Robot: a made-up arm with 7 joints. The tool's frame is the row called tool.
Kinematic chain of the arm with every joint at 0, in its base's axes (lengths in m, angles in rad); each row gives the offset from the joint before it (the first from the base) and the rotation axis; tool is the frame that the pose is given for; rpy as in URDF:
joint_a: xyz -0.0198 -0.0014 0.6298 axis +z
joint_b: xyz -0.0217 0.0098 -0.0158 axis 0 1 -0.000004
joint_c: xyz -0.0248 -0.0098 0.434 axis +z
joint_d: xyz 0.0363 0.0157 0.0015 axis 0 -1 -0.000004
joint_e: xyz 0.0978 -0.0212 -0.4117 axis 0 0.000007 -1
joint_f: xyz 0.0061 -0.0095 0.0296 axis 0 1 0.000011
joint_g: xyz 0.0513 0.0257 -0.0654 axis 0 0.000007 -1
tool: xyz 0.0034 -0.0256 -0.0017 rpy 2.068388 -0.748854 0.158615
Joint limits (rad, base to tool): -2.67..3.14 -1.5..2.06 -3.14..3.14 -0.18..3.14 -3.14..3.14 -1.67..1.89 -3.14..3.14
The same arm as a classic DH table. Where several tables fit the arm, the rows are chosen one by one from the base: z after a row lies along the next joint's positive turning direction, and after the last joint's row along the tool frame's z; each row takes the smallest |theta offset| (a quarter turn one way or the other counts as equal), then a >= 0, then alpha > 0; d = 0 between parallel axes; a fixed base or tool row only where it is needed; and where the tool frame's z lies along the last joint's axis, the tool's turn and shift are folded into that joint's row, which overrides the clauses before.
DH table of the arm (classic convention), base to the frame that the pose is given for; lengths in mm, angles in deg. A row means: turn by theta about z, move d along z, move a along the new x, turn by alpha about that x. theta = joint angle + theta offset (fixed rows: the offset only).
base (fixed): theta0 4.04  d 0  a -19.8  alpha 0
joint_a: theta0 -4.04  d 614  a -21.7  alpha -90
joint_b: theta0 0  d 0  a -24.8  alpha 90
joint_c: theta0 0  d 435.5  a 36.3  alpha 90
joint_d: theta0 0  d 5.5  a 97.8  alpha 90
joint_e: theta0 0  d 382.1  a 6.1  alpha 90
joint_f: theta0 0  d 16.2  a 51.3  alpha -90
joint_g: theta0 -29.38  d 58.2  a -9.6  alpha -69.54
tool (fixed): theta0 46.61  d 25.6  a 0  alpha 0
Joint limits (deg, base to tool): -152.98..179.91 -85.94..118.03 -179.91..179.91 -10.31..179.91 -179.91..179.91 -95.68..108.29 -179.91..179.91

